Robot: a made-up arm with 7 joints.
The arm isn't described. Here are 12 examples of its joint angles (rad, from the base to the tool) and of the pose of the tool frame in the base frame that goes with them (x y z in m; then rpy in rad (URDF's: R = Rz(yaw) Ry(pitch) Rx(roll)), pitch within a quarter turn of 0, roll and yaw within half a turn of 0).
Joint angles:
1: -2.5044 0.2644 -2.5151 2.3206 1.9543 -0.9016 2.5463
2: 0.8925 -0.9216 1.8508 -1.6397 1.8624 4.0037 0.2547
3: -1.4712 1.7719 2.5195 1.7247 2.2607 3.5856 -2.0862
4: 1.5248 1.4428 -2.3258 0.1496 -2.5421 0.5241 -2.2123
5: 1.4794 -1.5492 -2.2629 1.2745 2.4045 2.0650 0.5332
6: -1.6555 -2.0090 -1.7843 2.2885 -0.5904 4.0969 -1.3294
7: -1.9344 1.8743 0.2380 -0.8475 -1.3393 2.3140 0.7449
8: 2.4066 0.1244 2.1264 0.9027 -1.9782 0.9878 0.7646
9: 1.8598 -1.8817 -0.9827 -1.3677 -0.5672 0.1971 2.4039
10: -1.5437 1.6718 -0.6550 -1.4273 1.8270 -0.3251 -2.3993
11: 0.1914 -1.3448 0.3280 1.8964 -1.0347 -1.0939 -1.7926
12: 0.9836 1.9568 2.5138 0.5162 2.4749 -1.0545 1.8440
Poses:
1: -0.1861 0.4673 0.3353 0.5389 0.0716 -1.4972
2: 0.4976 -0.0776 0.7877 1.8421 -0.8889 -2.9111
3: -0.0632 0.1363 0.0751 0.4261 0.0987 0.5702
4: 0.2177 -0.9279 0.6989 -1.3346 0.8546 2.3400
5: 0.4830 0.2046 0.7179 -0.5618 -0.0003 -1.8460
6: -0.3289 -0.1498 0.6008 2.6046 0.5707 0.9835
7: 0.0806 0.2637 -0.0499 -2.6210 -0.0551 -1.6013
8: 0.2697 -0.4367 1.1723 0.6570 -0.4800 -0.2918
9: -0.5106 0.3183 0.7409 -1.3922 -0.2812 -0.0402
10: 0.3867 0.4914 0.0630 -0.5604 -0.3108 -2.3478
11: 0.3496 0.0087 -0.0201 -0.6590 -0.3746 2.7352
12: -0.2121 -0.5954 -0.1551 0.6773 0.6479 0.8132
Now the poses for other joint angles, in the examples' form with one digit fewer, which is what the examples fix.
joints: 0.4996 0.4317 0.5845 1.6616 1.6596 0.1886 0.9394
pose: 0.189 0.467 0.797 -1.689 0.643 0.811
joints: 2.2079 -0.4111 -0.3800 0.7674 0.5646 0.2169 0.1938
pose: -0.139 0.746 0.976 -2.581 -0.517 1.619
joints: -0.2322 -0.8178 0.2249 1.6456 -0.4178 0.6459 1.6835
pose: 0.731 -0.158 0.305 2.930 -0.131 -1.439
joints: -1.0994 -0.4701 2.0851 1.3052 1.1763 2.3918 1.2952
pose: 0.323 0.060 0.812 0.394 1.280 0.369
